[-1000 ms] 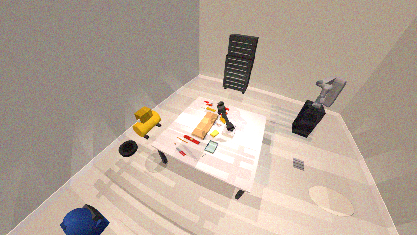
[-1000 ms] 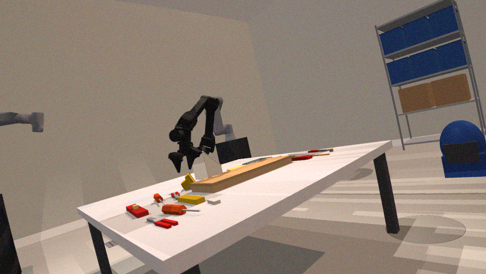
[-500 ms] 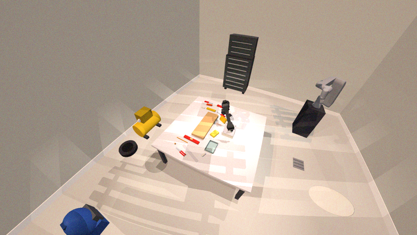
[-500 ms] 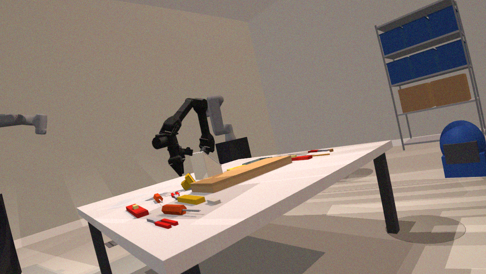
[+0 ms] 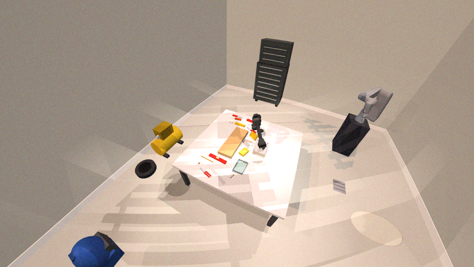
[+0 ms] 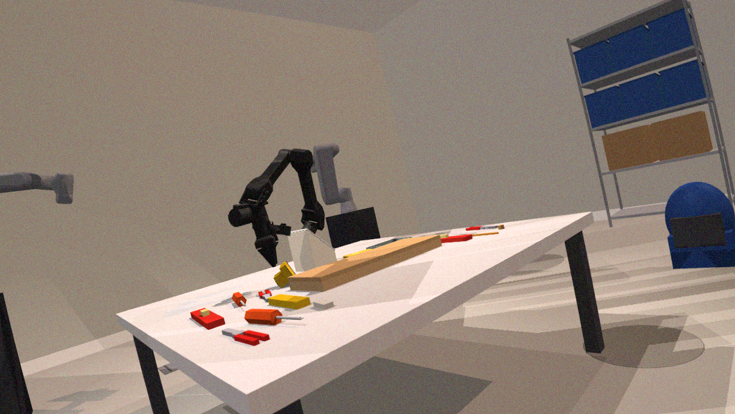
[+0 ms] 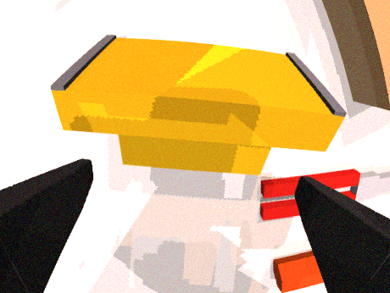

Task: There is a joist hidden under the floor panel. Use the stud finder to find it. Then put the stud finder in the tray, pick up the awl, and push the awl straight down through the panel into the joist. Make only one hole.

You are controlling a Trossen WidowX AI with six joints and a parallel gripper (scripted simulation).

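Now: the yellow stud finder 50 mm below my gripper tip and 20 mm ahead of it. Round my gripper tip: yellow block 340 mm to the left, 60 mm below, 10 mm ahead; then thin orange tool 640 mm to the left, 330 mm ahead, 70 mm below; then shallow grey tray 540 mm to the left, 60 mm below, 60 mm behind.
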